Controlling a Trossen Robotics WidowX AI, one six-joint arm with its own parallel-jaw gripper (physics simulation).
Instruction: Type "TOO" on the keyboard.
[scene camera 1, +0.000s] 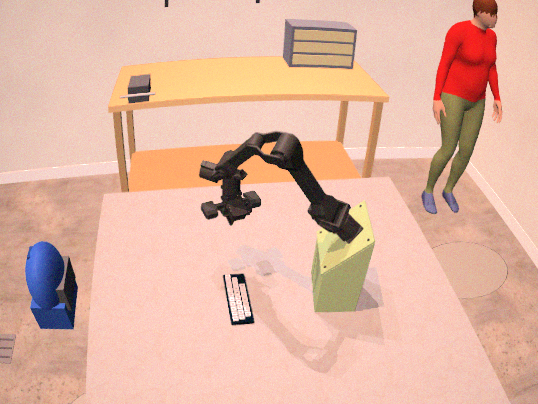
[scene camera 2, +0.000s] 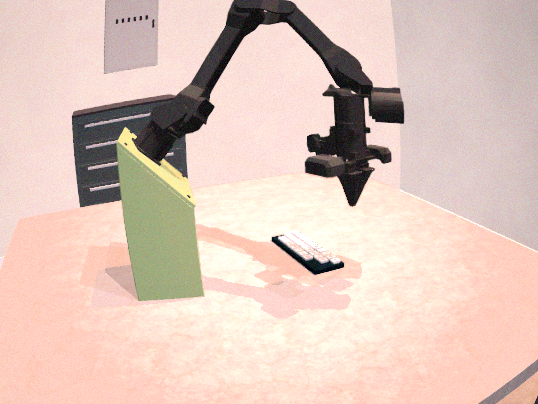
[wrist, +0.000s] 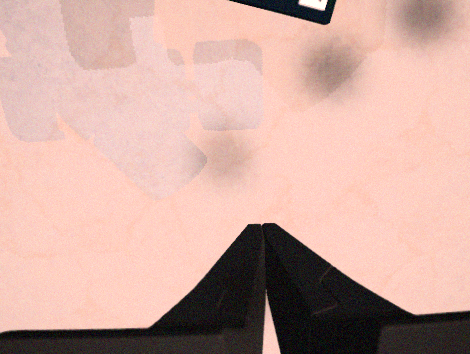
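Seen in the pictures: gripper, fingertip midpoint: (scene camera 1: 230, 225) (scene camera 2: 352, 206) (wrist: 261, 236); arm's base, origin of the base link: (scene camera 1: 351, 231) (scene camera 2: 145, 152).
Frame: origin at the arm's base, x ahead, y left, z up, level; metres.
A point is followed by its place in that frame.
A small dark keyboard (scene camera 1: 238, 299) {x 0.315, y -0.113, z -0.256 m} (scene camera 2: 308, 252) {x 0.297, y -0.145, z -0.257 m} with white keycaps lies flat on the pale table (scene camera 1: 165, 350) {x 0.616, y -0.021, z -0.271 m} (scene camera 2: 400, 320) {x 0.194, y -0.470, z -0.271 m}. In the wrist view one corner of the keyboard (wrist: 300, 7) {x 0.291, y -0.227, z -0.260 m} shows at the top edge, with part of a white key. The letters on the keys are too small to read in the scene views. My gripper (scene camera 1: 231, 221) {x 0.249, y -0.299, z -0.108 m} (scene camera 2: 352, 204) {x 0.249, y -0.299, z -0.108 m} (wrist: 261, 236) {x 0.249, y -0.299, z -0.108 m} is shut and empty, its fingertips together and pointing down. It hangs well above the table, apart from the keyboard and off past one of its ends.
The arm's base is mounted on a tall green wedge-shaped stand (scene camera 1: 336, 285) {x 0.075, y 0.063, z -0.139 m} (scene camera 2: 162, 235) {x -0.030, y -0.098, z -0.137 m} on the table. Behind the table are a wooden workbench (scene camera 1: 220, 82) with a small drawer unit (scene camera 1: 322, 47), a dark drawer cabinet (scene camera 2: 100, 160) and a standing person (scene camera 1: 467, 65). A blue object (scene camera 1: 45, 275) stands beside the table.
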